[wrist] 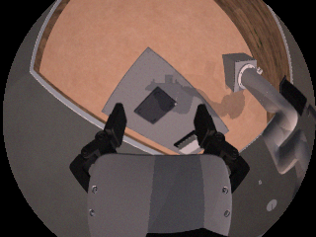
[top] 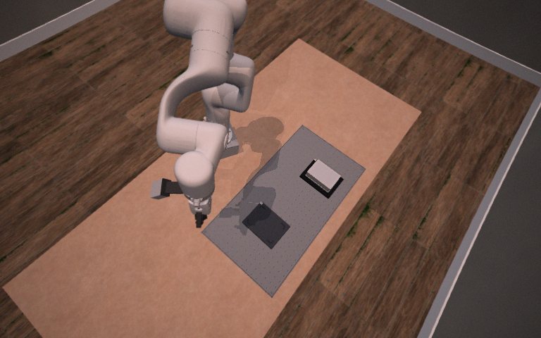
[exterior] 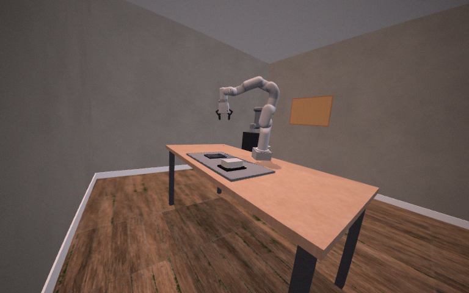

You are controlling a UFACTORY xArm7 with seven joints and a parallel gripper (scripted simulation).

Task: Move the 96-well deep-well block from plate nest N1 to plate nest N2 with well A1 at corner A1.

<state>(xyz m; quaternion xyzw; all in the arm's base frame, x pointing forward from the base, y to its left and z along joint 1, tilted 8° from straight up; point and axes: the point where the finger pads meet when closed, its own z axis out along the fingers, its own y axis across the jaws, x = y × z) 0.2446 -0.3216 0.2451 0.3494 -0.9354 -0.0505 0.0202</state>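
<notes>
My gripper is now 210 mm short of the deep-well block, 450 mm to the right of it and 300 mm above it. From my hand the other things lie so: nest N1: 210 mm ahead, 450 mm to the left, 330 mm below; nest N2: 150 mm ahead, 130 mm to the left, 330 mm below.
</notes>
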